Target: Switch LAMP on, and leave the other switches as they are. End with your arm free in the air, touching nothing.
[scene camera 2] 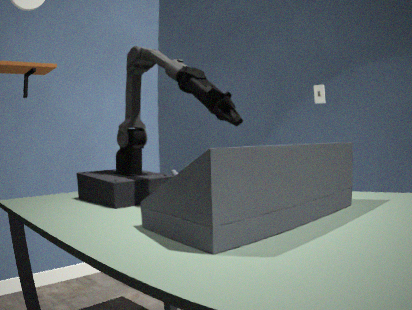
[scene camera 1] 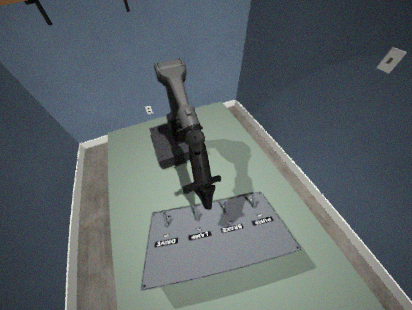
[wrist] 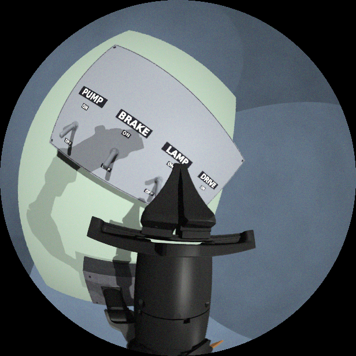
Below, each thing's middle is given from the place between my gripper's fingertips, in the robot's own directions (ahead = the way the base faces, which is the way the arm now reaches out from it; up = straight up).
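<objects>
I can see where the grey sloped switch panel (scene camera 2: 228,197) is: 60 mm ahead of my hand, and 150 mm below it.
</objects>
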